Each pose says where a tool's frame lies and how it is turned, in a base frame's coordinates. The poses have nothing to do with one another.
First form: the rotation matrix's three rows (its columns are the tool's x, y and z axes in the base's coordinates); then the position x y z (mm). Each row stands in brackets.
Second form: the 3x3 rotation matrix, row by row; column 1 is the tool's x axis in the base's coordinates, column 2 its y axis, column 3 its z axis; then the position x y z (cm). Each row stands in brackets. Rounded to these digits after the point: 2 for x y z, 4 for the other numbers.
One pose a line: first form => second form
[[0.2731 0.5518 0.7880], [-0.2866 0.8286 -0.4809], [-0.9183 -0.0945 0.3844]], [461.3 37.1 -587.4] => [[0.2731 0.5518 0.7880], [-0.2866 0.8286 -0.4809], [-0.9183 -0.0945 0.3844]], [46.13 3.71 -58.74]
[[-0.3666 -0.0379 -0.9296], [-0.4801 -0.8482 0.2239], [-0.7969 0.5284 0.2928]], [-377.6 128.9 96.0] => [[-0.3666 -0.0379 -0.9296], [-0.4801 -0.8482 0.2239], [-0.7969 0.5284 0.2928]], [-37.76 12.89 9.60]
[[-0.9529 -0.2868 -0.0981], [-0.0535 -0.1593 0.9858], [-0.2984 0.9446 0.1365]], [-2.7 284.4 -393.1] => [[-0.9529 -0.2868 -0.0981], [-0.0535 -0.1593 0.9858], [-0.2984 0.9446 0.1365]], [-0.27 28.44 -39.31]
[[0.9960 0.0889 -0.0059], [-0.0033 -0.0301 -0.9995], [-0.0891 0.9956 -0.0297]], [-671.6 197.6 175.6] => [[0.9960 0.0889 -0.0059], [-0.0033 -0.0301 -0.9995], [-0.0891 0.9956 -0.0297]], [-67.16 19.76 17.56]
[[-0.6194 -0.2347 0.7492], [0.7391 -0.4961 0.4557], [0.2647 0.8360 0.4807]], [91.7 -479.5 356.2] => [[-0.6194 -0.2347 0.7492], [0.7391 -0.4961 0.4557], [0.2647 0.8360 0.4807]], [9.17 -47.95 35.62]
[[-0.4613 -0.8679 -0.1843], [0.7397 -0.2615 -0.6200], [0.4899 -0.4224 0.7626]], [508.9 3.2 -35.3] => [[-0.4613 -0.8679 -0.1843], [0.7397 -0.2615 -0.6200], [0.4899 -0.4224 0.7626]], [50.89 0.32 -3.53]
